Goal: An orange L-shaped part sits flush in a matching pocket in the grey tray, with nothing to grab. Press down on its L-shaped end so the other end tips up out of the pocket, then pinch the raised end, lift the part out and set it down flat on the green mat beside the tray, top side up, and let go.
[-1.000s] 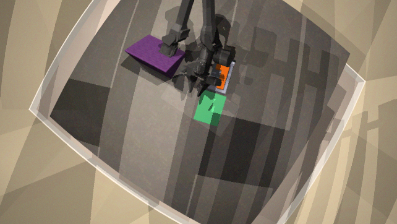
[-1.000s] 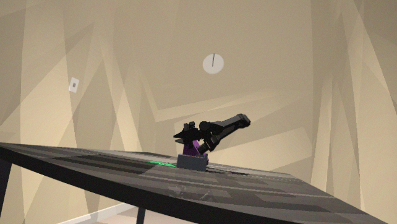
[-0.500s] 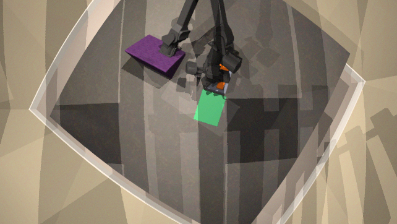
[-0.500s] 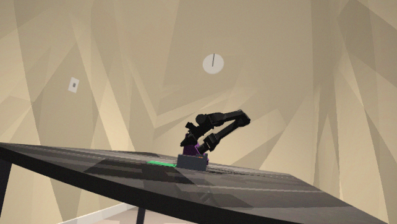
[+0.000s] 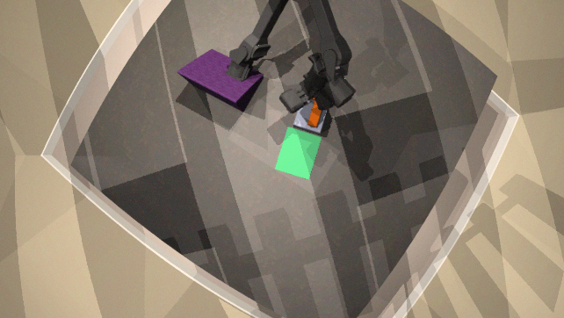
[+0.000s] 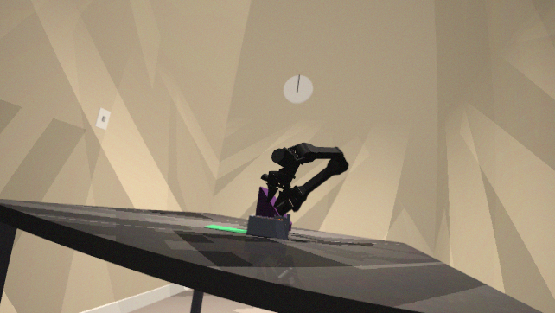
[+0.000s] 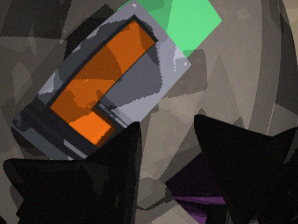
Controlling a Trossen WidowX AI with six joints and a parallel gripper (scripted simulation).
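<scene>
Right now my gripper tip is 30 mm short of the orange L-shaped part, 20 mm to the right of it and 70 mm above it. Also, from my gripper tip: green mat (70 mm ahead, 140 mm to the right, 130 mm below).
</scene>
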